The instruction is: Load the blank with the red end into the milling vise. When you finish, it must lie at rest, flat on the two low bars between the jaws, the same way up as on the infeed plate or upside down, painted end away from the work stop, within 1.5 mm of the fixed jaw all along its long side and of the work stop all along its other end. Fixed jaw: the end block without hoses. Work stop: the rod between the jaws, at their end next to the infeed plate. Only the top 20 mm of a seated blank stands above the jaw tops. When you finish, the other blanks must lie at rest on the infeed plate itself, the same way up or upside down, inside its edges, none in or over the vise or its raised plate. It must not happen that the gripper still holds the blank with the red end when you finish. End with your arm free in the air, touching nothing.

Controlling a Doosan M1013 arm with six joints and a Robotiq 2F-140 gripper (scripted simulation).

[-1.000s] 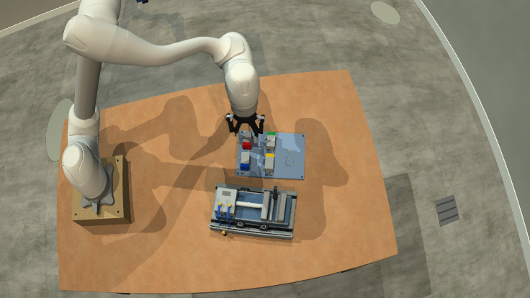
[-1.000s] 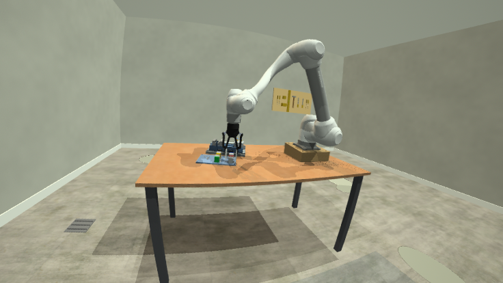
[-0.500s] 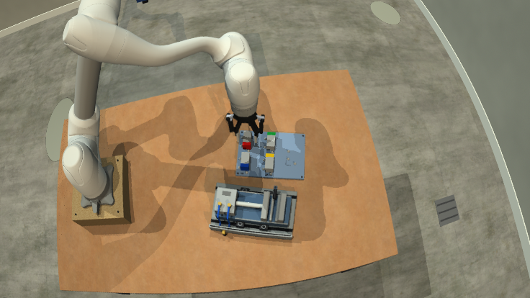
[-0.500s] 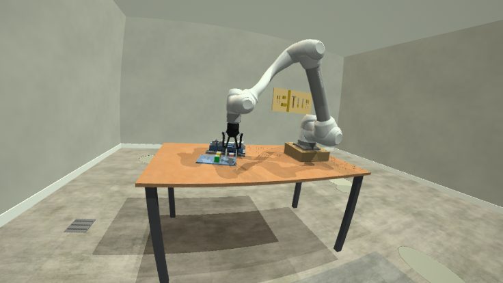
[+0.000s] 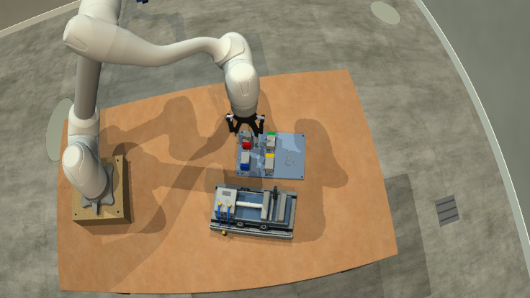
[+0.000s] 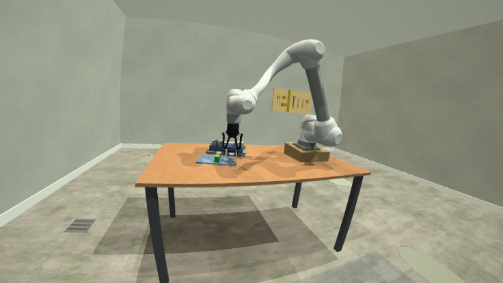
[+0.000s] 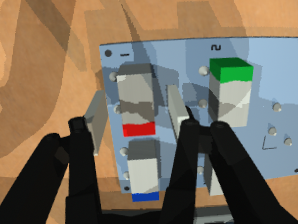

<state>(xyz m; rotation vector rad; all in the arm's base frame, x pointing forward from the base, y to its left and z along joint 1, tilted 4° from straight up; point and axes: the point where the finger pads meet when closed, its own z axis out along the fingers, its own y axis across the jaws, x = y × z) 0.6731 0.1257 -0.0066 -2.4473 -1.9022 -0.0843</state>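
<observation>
The red-ended blank is 30 mm below my hand. The rest, counted from my hand: green-ended blank (90 mm ahead, 20 mm to the right, 30 mm below); blue-ended blank (20 mm behind, 90 mm to the right, 30 mm below); infeed plate (80 mm ahead, 70 mm to the right, 60 mm below).
</observation>
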